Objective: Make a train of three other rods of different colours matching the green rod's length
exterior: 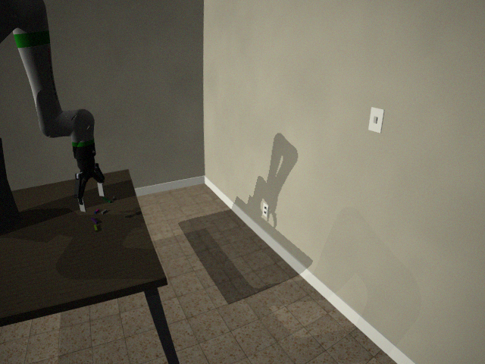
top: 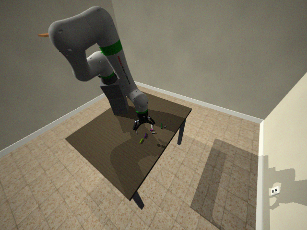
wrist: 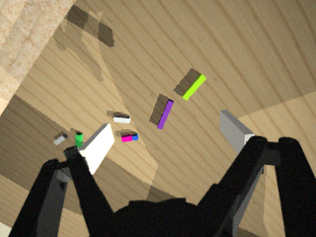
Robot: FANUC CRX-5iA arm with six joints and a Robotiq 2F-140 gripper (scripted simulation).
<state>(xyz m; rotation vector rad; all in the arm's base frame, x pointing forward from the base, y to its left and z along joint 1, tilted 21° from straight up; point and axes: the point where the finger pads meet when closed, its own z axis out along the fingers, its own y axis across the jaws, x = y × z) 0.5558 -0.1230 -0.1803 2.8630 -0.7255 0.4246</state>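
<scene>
Right now my hand is 10 mm past the lime rod, 60 mm to the left of it and 100 mm above it. From my hand the other things lie so: magenta rod 10 mm behind, 110 mm to the left, 100 mm below; then blue rod 20 mm behind, 90 mm to the left, 100 mm below; then purple rod 20 mm behind, 10 mm to the left, 100 mm below.
</scene>
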